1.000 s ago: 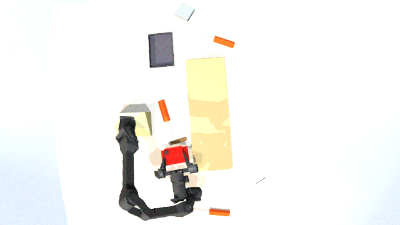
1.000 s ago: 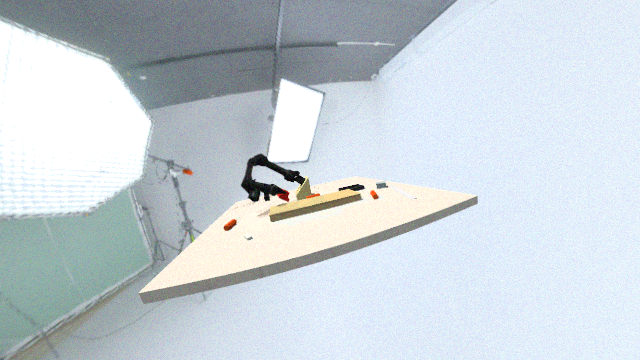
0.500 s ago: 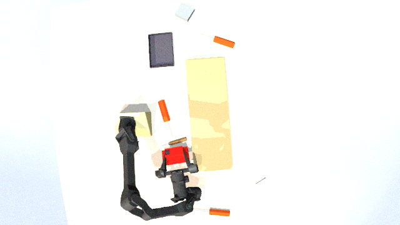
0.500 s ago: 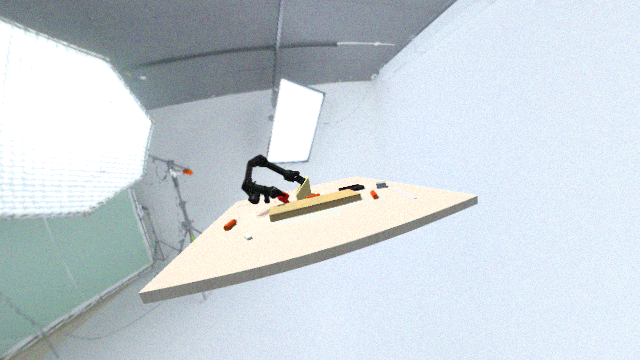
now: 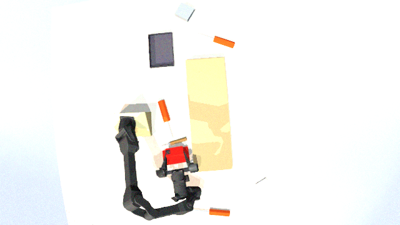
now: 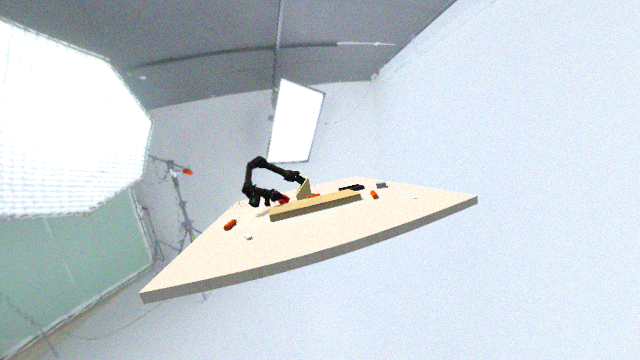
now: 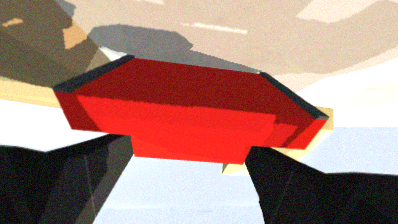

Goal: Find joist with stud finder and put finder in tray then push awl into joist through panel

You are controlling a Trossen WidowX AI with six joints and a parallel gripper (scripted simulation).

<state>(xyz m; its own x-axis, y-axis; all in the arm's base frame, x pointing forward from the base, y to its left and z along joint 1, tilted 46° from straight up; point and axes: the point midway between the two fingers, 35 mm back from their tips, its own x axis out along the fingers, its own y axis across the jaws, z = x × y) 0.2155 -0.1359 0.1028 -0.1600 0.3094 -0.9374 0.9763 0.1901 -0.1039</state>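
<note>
Right now my gripper tip is 1 cm past the red stud finder. The rest, counted from my gripper tip: dark grey tray (48 cm to the left, 8 cm behind, 5 cm below); pale grey block (67 cm to the left, 4 cm below, 2 cm ahead); awl (5 cm below, 4 cm to the left, 2 cm behind).
</note>
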